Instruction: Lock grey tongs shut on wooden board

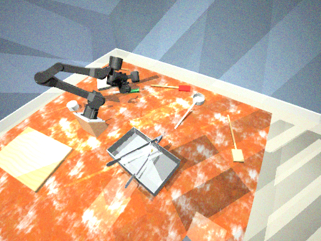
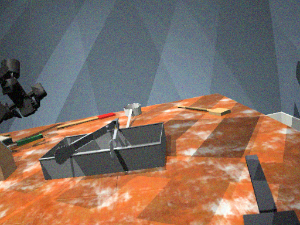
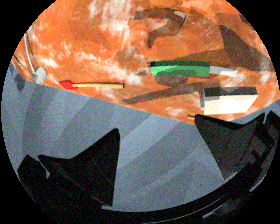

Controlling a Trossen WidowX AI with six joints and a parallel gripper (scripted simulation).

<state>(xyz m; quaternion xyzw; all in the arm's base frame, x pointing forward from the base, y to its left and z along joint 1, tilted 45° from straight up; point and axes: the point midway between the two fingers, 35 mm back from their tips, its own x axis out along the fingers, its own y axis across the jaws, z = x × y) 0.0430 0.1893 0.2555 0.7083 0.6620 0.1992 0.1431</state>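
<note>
Now: the grey roasting tin 300 mm ahead of my gripper tip, 380 mm to the right of it and 100 mm below it. Also, from my gripper tip: white block: 230 mm behind, 30 mm to the left, 110 mm below; then green-handled tool: 80 mm behind, 10 mm to the right, 120 mm below; then red-headed spatula: 220 mm ahead, 190 mm to the left, 120 mm below.
</note>
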